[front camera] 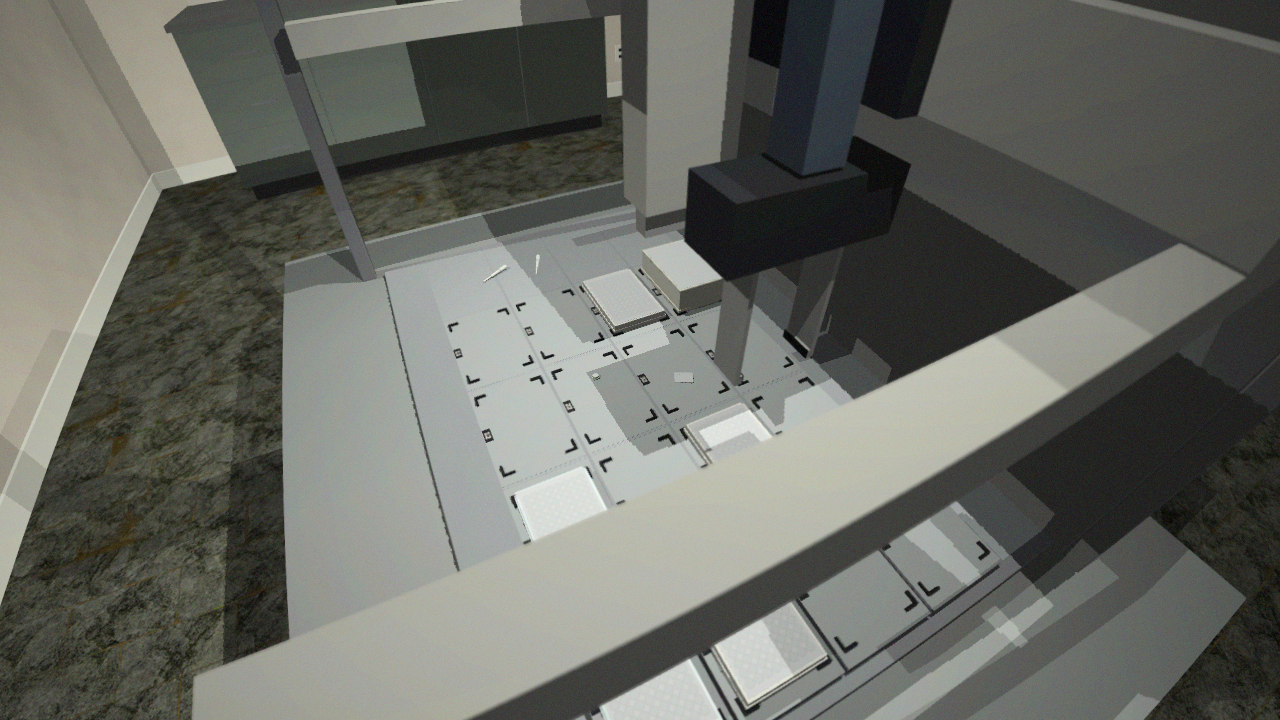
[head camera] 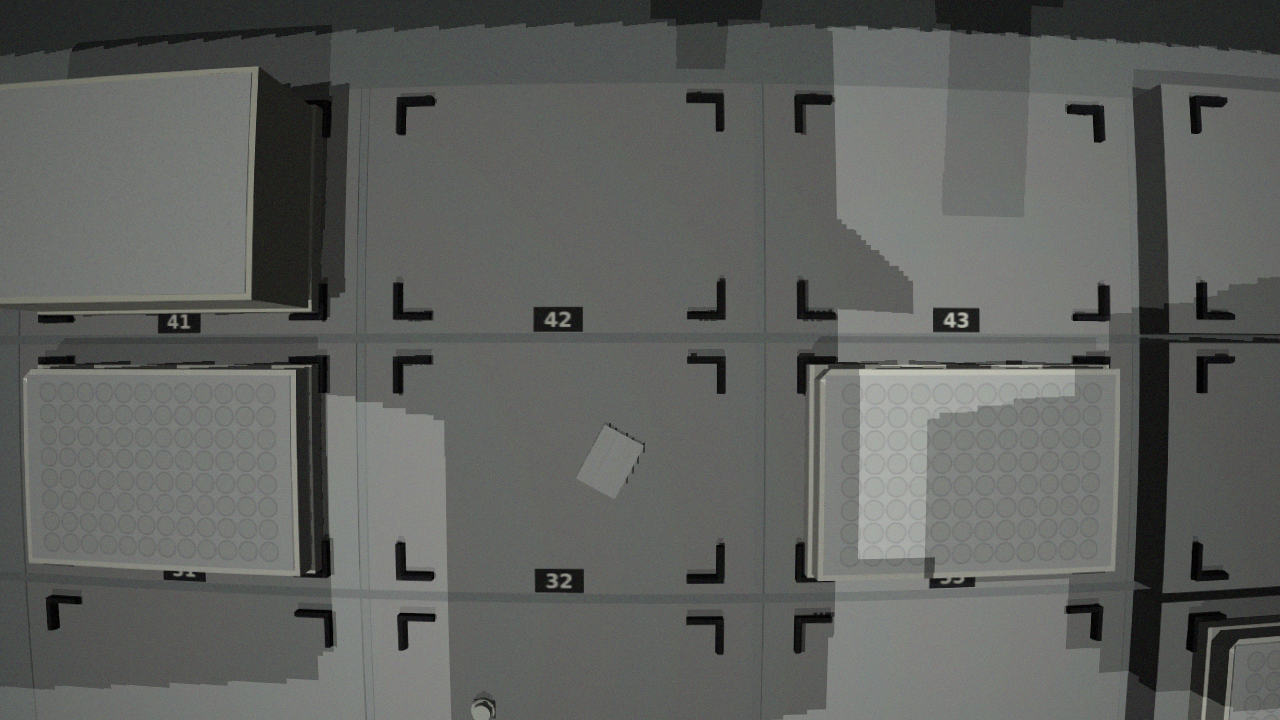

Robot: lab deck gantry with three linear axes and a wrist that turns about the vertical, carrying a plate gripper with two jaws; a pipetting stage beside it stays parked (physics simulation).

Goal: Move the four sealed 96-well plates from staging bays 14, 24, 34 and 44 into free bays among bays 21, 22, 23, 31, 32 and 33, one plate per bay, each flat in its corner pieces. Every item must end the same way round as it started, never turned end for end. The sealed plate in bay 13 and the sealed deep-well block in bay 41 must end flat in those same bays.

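Places are measured from the robot's base along level axes (x ahead, y left, z up), in millimetres.
Pixels of known places: gripper, fingertip midpoint: (front camera: 763, 358); robot's base at its link origin: (front camera: 450, 326).
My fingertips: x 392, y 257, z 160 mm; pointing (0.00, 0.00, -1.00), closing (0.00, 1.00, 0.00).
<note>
For each thing: its middle in the pictures, then the offset to it from my fingertips. "spot": a spot on its surface instead.
- bay 13 at a spot on its surface: (front camera: 561, 503) spot: dx -27, dy -213, dz -145 mm
- bay 24 at a spot on its surface: (head camera: 1254, 671) spot: dx +114, dy -79, dz -131 mm
- bay 14 at a spot on its surface: (front camera: 662, 700) spot: dx +191, dy -209, dz -131 mm
- sealed deep-well block at the middle of its body: (head camera: 141, 202) (front camera: 682, 273) dx -328, dy +107, dz -139 mm
- small pale card at the middle of its body: (head camera: 609, 462) (front camera: 683, 377) dx -143, dy +4, dz -159 mm
- small nut-like piece at the middle of its body: (head camera: 482, 711) (front camera: 595, 376) dx -197, dy -102, dz -158 mm
A sealed plate (front camera: 623, 300) (head camera: 165, 465) lies flat in bay 31. Another sealed plate (front camera: 732, 431) (head camera: 971, 474) lies flat in bay 33, partly behind the beam in the front view. The sealed plate in bay 13 (front camera: 561, 503) lies flat. The sealed plate in bay 24 (front camera: 771, 653) (head camera: 1254, 671) and the one in bay 14 (front camera: 662, 700) show partly. The sealed deep-well block (front camera: 682, 273) (head camera: 125, 188) sits in bay 41. Bays 34 and 44 hold no plate. My gripper (front camera: 765, 362) is open, its jaws apart with nothing between them, seen over the bay 42 area; its exact height is unclear.
A small pale card (front camera: 683, 377) (head camera: 610, 461) lies in bay 32. A small nut-like piece (front camera: 596, 376) (head camera: 483, 709) lies in bay 22. Two white tips (front camera: 494, 273) (front camera: 537, 263) lie left of the bays. A large beam (front camera: 716, 465) crosses the front view.
</note>
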